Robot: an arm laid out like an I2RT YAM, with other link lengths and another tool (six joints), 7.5 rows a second.
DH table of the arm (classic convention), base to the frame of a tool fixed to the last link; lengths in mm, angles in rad. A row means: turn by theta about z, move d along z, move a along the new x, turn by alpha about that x. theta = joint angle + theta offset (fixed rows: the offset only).
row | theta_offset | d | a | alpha
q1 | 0 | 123.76 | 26.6 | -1.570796
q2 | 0 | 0 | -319.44 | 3.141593
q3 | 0.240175 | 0 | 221.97 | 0
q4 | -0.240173 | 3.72 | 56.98 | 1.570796
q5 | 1.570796 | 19.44 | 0 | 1.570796
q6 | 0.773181 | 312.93 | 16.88 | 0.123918
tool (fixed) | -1.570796 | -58.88 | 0 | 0
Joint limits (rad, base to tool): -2.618..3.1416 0..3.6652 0..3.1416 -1.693..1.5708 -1.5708..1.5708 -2.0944..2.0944
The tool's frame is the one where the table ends.
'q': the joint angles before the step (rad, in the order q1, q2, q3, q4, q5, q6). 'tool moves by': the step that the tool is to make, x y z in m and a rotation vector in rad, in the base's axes. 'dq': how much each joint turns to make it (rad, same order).
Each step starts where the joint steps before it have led.
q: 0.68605 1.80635 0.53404 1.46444 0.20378 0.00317
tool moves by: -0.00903 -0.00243 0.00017 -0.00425 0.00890 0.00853
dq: 0.00679 -0.03436 -0.02655 -0.01793 -0.00126 0.00272
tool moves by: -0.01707 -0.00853 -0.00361 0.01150 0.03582 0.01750
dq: 0.00322 -0.06878 -0.05903 -0.03668 -0.00875 0.03438
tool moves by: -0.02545 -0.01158 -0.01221 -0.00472 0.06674 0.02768
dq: 0.00490 -0.11003 -0.07442 -0.09759 -0.01774 0.04254
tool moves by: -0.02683 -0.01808 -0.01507 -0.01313 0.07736 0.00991
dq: 0.00468 -0.14221 -0.06333 -0.15349 -0.00300 0.04086
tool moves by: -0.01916 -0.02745 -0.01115 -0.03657 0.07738 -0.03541
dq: -0.00135 -0.17724 0.00072 -0.26505 0.03349 0.02355
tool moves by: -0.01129 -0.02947 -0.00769 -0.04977 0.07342 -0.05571
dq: -0.01526 -0.14675 0.05447 -0.29258 0.03917 0.01384
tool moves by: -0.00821 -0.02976 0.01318 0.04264 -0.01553 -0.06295
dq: -0.03507 -0.12536 -0.00824 -0.08568 0.02418 0.02842
